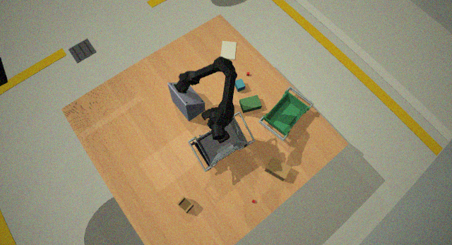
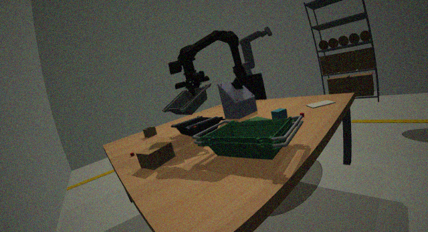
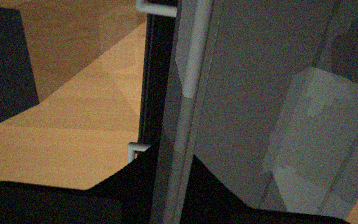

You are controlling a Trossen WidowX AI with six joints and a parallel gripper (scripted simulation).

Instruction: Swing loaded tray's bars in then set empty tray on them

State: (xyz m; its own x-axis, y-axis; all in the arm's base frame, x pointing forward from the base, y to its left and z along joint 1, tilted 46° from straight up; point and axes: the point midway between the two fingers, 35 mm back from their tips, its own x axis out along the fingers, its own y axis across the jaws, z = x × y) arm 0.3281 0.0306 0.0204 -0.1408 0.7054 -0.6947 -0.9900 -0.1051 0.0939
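The grey plastic tray is 7 cm ahead of my gripper tip. From my gripper tip the other things lie so: teal cube (34 cm to the left, 24 cm behind, 16 cm below); then small brown box (33 cm to the right, 23 cm ahead, 16 cm below); then green block (32 cm to the left, 16 cm below, 9 cm behind).
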